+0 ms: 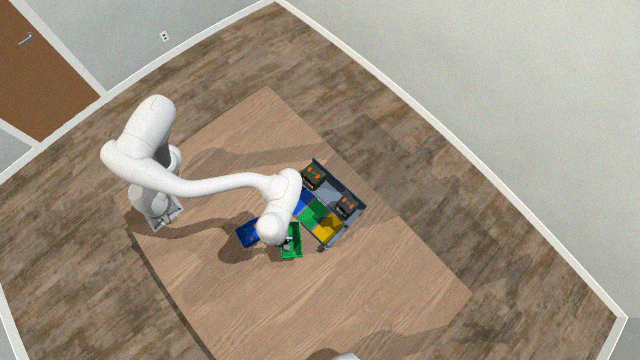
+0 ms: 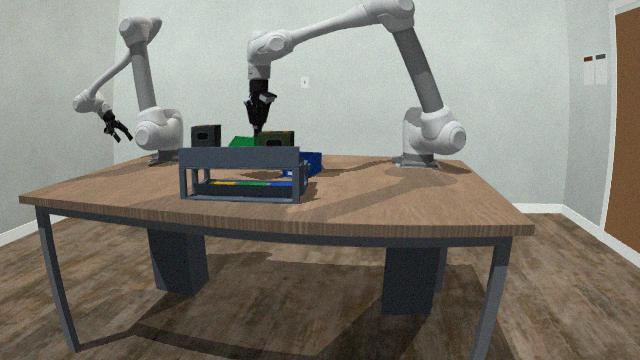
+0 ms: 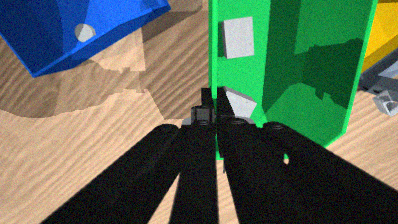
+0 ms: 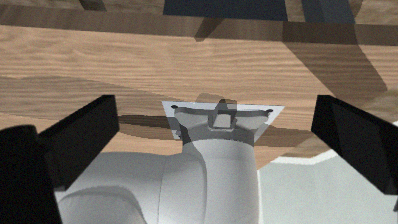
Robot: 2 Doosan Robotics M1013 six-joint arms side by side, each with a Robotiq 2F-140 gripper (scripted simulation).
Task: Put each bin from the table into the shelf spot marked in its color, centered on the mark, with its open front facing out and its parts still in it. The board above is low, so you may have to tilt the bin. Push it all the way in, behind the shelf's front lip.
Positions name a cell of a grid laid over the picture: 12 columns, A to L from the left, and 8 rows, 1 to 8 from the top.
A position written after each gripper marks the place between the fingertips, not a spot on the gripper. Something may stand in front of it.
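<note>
Left gripper (image 2: E4), also visible as the gripper (image 3: G4). Right gripper (image 4: G5), visible. Green bin (image 3: J3), visible.
</note>
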